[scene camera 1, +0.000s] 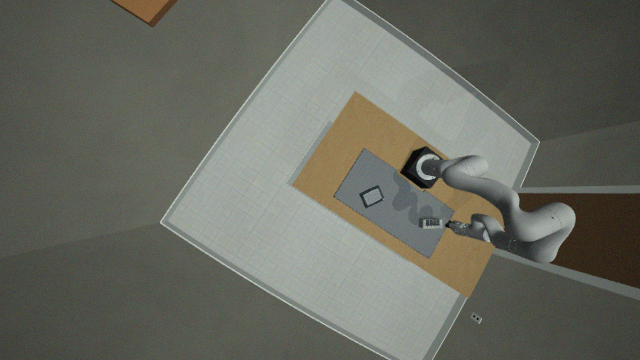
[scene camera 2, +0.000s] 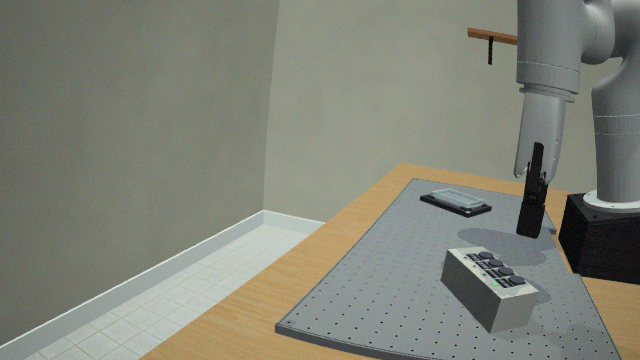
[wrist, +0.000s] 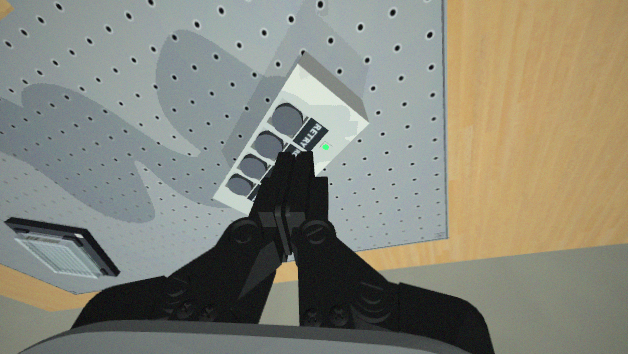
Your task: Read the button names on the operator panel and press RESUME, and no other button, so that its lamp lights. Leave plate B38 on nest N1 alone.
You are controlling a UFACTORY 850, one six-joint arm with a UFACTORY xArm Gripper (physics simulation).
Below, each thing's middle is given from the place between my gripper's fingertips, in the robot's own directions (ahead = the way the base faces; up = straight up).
I see the operator panel (scene camera 2: 498, 305) 2 cm ahead of my hand, 5 cm to the right of it and 10 cm below it. From my hand the other things lie so: dark nest (wrist: 90, 244) 1 cm ahead, 57 cm to the right, 12 cm below; then plate (wrist: 62, 256) 1 cm ahead, 57 cm to the right, 11 cm below.
